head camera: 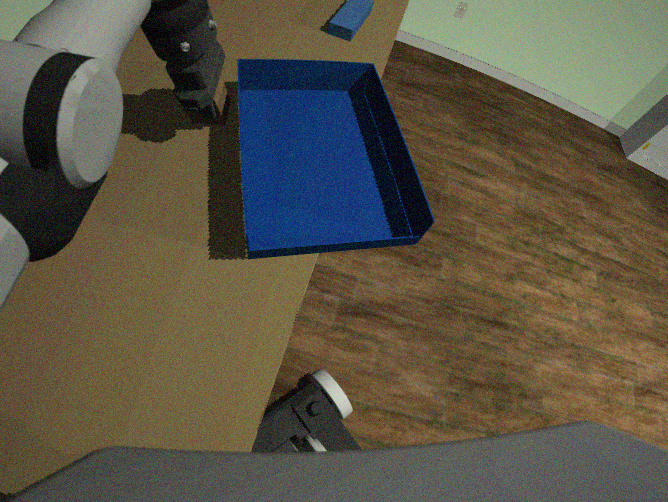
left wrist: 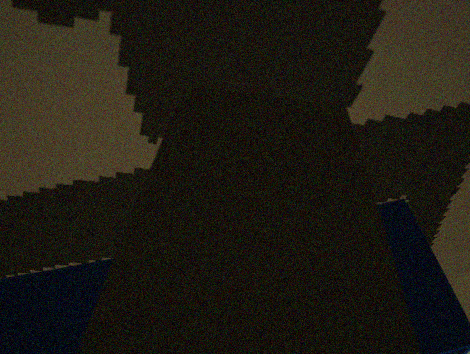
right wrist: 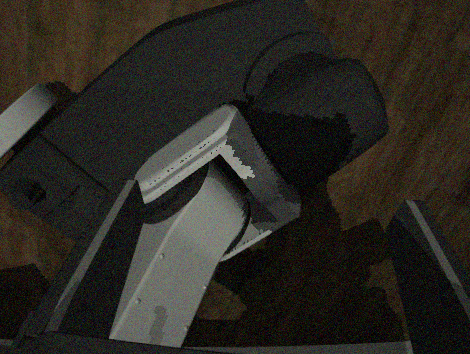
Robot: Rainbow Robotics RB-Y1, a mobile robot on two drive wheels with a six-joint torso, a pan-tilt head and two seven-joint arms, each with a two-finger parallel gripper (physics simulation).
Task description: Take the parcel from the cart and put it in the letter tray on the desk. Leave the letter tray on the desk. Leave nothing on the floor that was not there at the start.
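Places are measured from the robot's base along level axes (x ahead, y left, z up), in metres.
Pixels of known places: left gripper, fingertip midpoint: (head camera: 213, 102) (left wrist: 246, 255); right gripper, fingertip midpoint: (right wrist: 267, 206); robot's base, origin of the base link: (head camera: 270, 436).
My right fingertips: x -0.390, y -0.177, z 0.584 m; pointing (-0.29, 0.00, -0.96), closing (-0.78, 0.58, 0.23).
For each thing: its middle in the pictures, then the offset to it from my right fingertips. Level surfaces: height alone.
- blue letter tray, body centre: (head camera: 320, 142) dx +0.753, dy -0.149, dz +0.401 m
- tan desk, its level: dz +0.366 m
- brown parcel, body centre: (left wrist: 247, 276) (head camera: 204, 96) dx +0.924, dy -0.029, dz +0.418 m
- small blue block, body centre: (head camera: 352, 16) dx +1.105, dy -0.505, dz +0.381 m
- Wooden floor, its level: dz -0.584 m
The blue letter tray (head camera: 307, 167) (left wrist: 420, 260) sits on the tan desk (head camera: 135, 334) (left wrist: 65, 100), its right part showing beyond the desk's edge in the head view. Its inside is bare. My left gripper (head camera: 209, 109) is shut on the brown parcel (head camera: 220, 98) (left wrist: 260, 225), just outside the tray's far left corner in the head view. The parcel shows as a large dark block in the left wrist view and hides part of the tray's wall. Little of it shows in the head view. My right gripper (right wrist: 267, 206) is open and empty. The cart does not show.
A small blue block (head camera: 351, 20) lies on the desk beyond the tray. Wooden floor (head camera: 513, 302) lies right of the desk. My dark base with a white wheel (head camera: 332, 394) is near the desk's edge. A grey-white object (head camera: 653, 148) stands at the far right.
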